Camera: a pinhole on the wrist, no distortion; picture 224 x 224 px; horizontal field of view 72.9 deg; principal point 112.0 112.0 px. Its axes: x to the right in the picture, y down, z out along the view. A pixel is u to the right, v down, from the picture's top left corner.
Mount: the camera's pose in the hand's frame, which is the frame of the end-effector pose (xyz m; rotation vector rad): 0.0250 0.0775 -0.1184 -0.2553 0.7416 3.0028
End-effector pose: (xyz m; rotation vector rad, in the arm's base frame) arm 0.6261 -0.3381 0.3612 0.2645 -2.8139 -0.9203
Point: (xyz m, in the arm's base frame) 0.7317 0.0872 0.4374
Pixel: 172.2 68.8
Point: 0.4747 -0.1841 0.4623
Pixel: 7.4 75.3
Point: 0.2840 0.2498 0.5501
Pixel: 40.4 23.0
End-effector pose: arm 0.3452 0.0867 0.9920 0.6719 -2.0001 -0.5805
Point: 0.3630 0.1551 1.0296
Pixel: 178.0 205.5
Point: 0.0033 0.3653 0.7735
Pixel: 139.7 170.4
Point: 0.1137 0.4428 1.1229
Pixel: 121.2 63.3
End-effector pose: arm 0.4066 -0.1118 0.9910 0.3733 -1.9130 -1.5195
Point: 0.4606 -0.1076 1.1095
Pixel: 141.3 106.1
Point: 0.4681 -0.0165 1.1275
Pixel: 164.5 103.1
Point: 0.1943 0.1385 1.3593
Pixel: 58.7 83.1
